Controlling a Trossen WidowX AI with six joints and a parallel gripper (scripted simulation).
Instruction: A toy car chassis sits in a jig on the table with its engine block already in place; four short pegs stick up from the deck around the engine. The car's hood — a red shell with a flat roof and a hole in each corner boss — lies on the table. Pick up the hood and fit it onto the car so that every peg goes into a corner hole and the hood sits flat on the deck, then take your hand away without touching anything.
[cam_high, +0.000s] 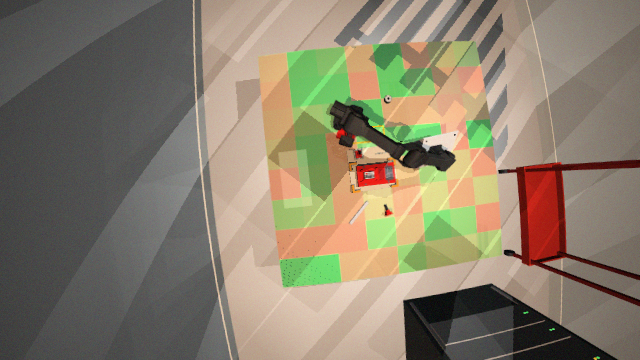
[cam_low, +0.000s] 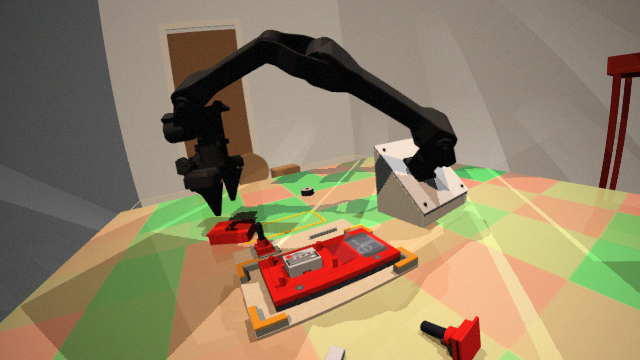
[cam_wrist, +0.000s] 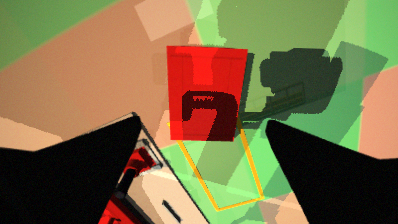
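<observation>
My gripper tip is 6 cm above the red hood. The rest, counted from my gripper tip: white engine block 24 cm to the left, 7 cm behind, 5 cm below; black ring 26 cm behind, 15 cm to the right, 6 cm below; grey bar 42 cm to the left, 7 cm below, 1 cm ahead.
</observation>
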